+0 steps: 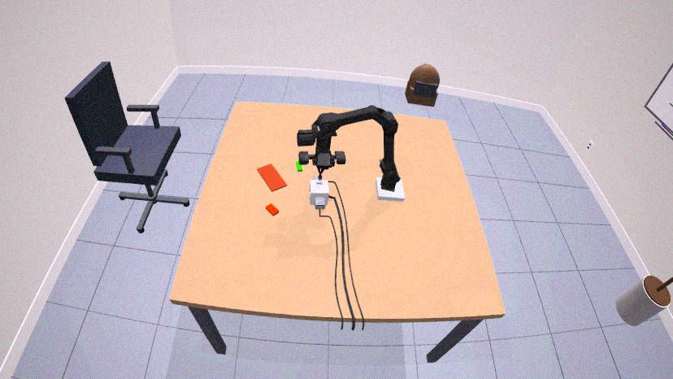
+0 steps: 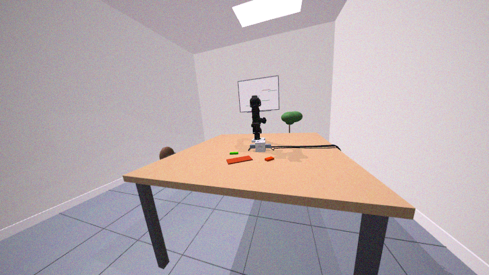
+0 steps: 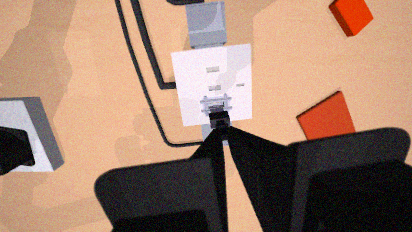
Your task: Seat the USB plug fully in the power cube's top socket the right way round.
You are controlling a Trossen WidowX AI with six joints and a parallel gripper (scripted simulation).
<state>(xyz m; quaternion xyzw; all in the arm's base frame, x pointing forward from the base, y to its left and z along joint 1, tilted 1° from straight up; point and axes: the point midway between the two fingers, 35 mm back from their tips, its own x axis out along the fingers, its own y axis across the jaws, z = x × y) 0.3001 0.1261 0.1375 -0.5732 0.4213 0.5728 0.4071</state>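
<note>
Right now my gripper tip is 20 mm above the black USB plug. From my gripper tip the other things lie so: green block 150 mm to the right, 130 mm below, 130 mm ahead; then small orange block 170 mm ahead, 150 mm to the left, 130 mm below; then long orange slab 230 mm ahead, 130 mm below, 40 mm to the right.
</note>
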